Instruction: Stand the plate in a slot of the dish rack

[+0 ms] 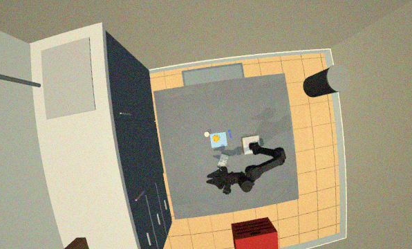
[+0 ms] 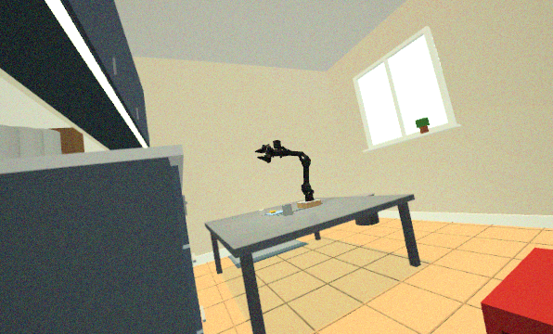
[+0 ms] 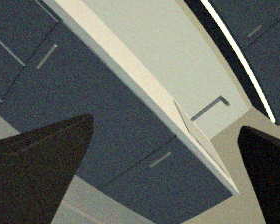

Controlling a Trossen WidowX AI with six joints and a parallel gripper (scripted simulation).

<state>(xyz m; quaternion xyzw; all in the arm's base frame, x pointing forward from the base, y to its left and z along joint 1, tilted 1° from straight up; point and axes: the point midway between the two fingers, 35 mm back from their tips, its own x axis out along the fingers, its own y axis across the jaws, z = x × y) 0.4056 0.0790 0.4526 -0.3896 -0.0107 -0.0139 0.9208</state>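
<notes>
Right now the yellow plate is 50 cm below my gripper tip, 16 cm to the right of it and 10 cm behind it. Also, from my gripper tip: light blue square mat: 51 cm below, 14 cm to the right, 12 cm behind; then cream round object: 49 cm below, 20 cm to the right, 1 cm behind; then grey dish rack: 49 cm below, 15 cm behind, 6 cm to the left.
</notes>
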